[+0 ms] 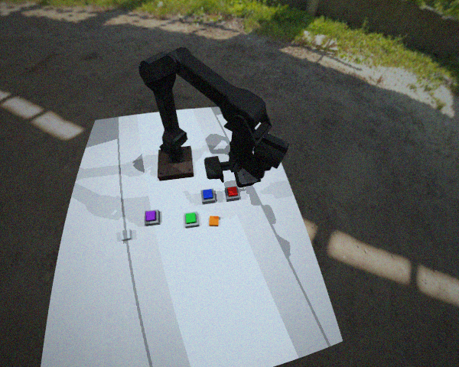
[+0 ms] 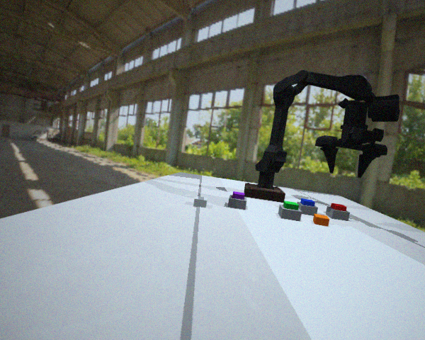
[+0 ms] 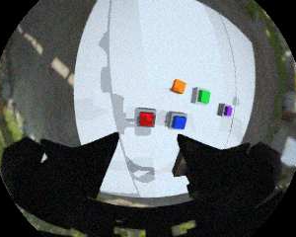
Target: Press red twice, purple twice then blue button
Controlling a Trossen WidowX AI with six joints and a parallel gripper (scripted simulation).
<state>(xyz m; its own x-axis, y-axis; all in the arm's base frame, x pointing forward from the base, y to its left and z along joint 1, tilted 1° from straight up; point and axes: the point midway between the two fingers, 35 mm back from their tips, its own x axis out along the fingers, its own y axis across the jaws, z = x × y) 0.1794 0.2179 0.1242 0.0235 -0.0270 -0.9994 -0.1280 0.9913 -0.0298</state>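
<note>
Right now my gripper tip is 9 cm above the red button. The rest, counted from my gripper tip: blue button: 9 cm to the right, 9 cm below; orange block: 12 cm below, 10 cm ahead, 8 cm to the right; green button: 15 cm to the right, 9 cm below, 9 cm ahead.
</note>
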